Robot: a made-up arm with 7 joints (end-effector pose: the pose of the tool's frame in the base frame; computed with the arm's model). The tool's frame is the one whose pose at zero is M.
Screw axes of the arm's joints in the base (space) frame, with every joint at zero. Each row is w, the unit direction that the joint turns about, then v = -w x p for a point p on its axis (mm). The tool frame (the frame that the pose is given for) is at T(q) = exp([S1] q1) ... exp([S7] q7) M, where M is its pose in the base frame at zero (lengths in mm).
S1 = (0, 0, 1, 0, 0, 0)
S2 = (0, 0, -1, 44, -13, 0)
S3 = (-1, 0, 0, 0, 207, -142)
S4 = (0, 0, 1, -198, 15, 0)
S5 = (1, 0, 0, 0, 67, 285)
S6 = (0, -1, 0, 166, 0, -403)
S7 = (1, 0, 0, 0, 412, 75)
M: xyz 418 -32 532 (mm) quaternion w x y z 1 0 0 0
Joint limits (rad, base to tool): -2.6..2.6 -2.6..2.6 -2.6..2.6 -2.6..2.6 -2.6..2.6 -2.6..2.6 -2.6..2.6
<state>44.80 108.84 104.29 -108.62 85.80 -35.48 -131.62</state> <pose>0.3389 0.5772 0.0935 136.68 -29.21 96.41</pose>
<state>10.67 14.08 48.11 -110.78 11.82 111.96 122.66</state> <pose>-0.0916 -0.0651 0.1942 -50.61 -71.08 60.50</pose>
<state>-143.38 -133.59 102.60 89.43 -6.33 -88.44 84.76</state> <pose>-0.0098 0.1478 -0.9307 -80.22 71.48 -77.10</pose>
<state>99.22 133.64 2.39 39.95 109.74 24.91 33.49</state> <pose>0.2927 -0.6546 0.0999 138.78 -18.43 -19.01</pose>
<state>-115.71 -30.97 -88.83 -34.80 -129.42 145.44 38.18</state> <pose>-0.4095 0.0331 -0.6535 -35.94 -70.94 10.59</pose>
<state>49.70 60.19 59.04 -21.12 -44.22 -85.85 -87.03</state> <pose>0.6697 -0.1986 -0.0827 -101.32 142.25 -36.59</pose>
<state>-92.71 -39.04 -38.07 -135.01 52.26 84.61 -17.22</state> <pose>-0.5148 -0.2409 0.2034 65.96 -11.06 121.95</pose>
